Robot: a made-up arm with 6 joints.
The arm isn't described. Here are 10 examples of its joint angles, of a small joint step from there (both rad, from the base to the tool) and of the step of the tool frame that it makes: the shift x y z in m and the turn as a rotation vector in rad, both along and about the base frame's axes.
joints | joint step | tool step
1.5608 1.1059 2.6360 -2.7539 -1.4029 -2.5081 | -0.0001 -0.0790 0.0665 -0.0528 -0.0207 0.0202 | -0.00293 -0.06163 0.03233 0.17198 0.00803 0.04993
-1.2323 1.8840 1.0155 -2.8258 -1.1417 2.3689 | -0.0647 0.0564 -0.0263 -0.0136 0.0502 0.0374 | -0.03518 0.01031 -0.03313 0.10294 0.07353 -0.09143
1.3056 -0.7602 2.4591 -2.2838 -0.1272 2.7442 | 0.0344 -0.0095 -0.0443 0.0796 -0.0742 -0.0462 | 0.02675 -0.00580 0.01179 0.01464 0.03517 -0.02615
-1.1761 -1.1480 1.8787 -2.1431 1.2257 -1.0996 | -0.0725 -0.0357 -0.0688 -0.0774 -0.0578 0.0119 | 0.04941 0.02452 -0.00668 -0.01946 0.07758 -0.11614
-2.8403 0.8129 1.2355 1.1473 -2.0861 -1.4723 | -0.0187 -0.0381 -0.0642 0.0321 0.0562 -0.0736 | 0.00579 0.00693 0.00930 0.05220 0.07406 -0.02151
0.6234 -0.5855 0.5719 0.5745 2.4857 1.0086 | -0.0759 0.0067 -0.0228 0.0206 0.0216 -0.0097 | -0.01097 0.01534 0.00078 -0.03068 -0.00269 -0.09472
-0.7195 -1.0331 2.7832 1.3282 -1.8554 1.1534 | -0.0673 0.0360 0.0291 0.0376 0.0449 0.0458 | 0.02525 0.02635 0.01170 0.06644 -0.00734 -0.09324
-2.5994 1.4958 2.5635 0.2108 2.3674 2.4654 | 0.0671 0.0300 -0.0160 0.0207 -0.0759 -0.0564 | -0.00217 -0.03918 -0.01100 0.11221 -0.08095 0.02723
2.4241 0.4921 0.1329 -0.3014 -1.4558 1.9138 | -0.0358 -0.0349 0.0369 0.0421 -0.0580 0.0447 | 0.01873 0.00513 0.02803 0.03744 0.00436 0.03459
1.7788 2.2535 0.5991 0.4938 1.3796 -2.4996 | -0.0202 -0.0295 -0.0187 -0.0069 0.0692 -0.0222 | 0.00692 0.00792 0.01173 0.05029 0.06207 -0.03458
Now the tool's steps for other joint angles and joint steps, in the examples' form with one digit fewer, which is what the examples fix.
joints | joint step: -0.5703 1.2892 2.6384 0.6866 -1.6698 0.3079 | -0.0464 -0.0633 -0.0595 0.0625 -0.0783 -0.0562
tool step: -0.0242 0.0006 0.0239 0.0733 -0.0271 -0.1352
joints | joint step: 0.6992 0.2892 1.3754 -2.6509 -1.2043 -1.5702 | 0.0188 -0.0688 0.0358 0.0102 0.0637 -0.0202
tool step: -0.0398 -0.0293 0.0257 0.0347 -0.0226 0.0108
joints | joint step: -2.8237 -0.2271 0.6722 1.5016 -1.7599 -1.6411 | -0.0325 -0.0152 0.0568 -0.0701 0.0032 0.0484
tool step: 0.0247 0.0151 0.0021 -0.0460 0.0119 0.0360
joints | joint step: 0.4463 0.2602 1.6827 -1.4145 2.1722 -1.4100 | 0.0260 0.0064 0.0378 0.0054 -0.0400 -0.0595
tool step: -0.0021 0.0030 0.0048 -0.0137 -0.0895 -0.0055
